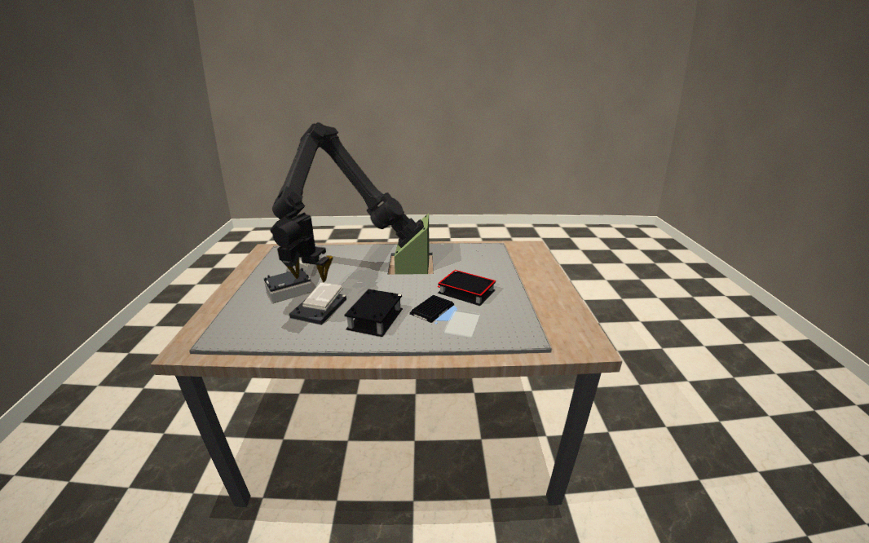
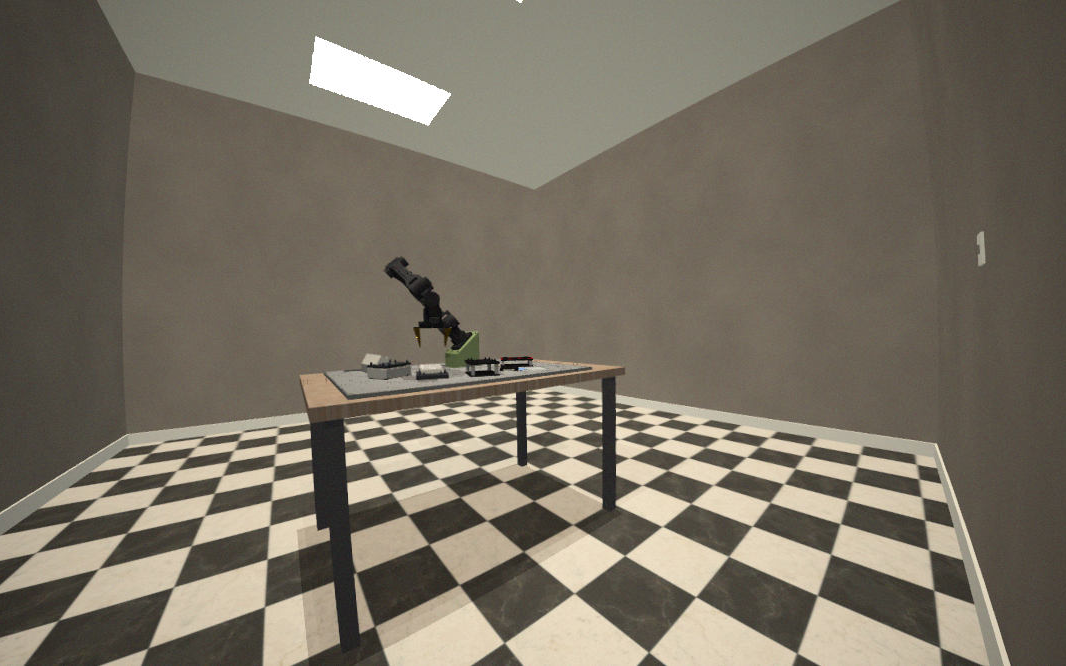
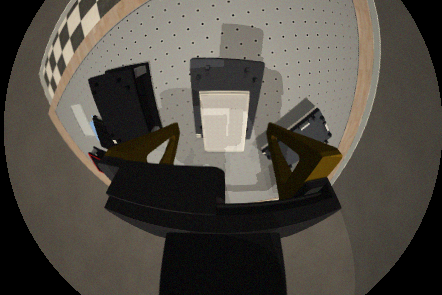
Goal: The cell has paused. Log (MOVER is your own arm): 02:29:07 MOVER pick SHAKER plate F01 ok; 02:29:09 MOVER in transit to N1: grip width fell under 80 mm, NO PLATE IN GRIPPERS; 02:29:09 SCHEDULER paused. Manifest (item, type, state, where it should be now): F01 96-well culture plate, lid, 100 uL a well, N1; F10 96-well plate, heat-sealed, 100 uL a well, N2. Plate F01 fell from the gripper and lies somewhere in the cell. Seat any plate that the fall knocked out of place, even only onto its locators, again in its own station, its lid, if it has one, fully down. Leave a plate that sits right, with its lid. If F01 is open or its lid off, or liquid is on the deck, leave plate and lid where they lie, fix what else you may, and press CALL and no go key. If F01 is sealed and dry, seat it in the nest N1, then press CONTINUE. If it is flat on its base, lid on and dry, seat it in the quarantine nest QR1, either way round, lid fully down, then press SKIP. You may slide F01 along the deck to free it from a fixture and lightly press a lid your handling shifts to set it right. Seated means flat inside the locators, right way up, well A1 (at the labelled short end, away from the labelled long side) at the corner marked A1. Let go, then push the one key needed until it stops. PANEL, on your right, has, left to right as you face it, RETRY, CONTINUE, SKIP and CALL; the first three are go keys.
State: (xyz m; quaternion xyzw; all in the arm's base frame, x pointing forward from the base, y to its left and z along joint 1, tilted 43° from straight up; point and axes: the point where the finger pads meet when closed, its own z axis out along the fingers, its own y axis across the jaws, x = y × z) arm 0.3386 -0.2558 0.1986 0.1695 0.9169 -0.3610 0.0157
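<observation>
The white-topped plate is 6 cm behind my hand, 2 cm to the left of it and 10 cm below it. From my hand the other things lie so: pale blue wet patch 1 cm ahead, 43 cm to the left, 13 cm below; then black plate 38 cm to the left, 12 cm below; then clear lid 9 cm ahead, 46 cm to the left, 13 cm below.
</observation>
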